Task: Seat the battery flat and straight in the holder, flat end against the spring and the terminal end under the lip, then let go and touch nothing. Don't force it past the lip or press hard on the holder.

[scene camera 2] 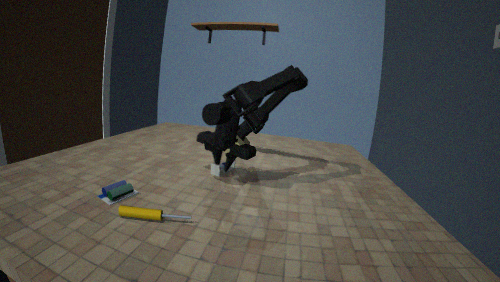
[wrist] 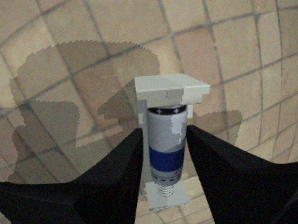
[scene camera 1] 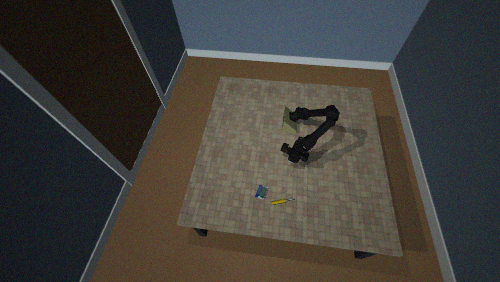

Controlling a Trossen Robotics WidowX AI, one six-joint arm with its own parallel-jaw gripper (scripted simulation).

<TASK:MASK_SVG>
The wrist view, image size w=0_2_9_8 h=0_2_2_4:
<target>my gripper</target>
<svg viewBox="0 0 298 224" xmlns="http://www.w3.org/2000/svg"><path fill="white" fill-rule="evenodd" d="M144 131L137 128L104 157L104 160L98 161L88 171L81 173L81 176L72 183L68 181L61 184L24 185L1 181L0 212L11 221L11 224L134 224L144 165ZM188 125L186 144L200 184L204 188L209 208L212 209L210 212L216 221L214 224L298 224L297 161L274 164L263 160L262 157L259 159L253 153L242 151L241 148L226 143L218 136L210 135L196 125Z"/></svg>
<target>battery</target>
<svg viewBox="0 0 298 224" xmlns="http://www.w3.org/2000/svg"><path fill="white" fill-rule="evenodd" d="M188 104L148 108L145 111L150 175L152 175L154 183L158 185L180 183L182 167L184 167L186 128L188 128Z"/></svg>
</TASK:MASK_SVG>
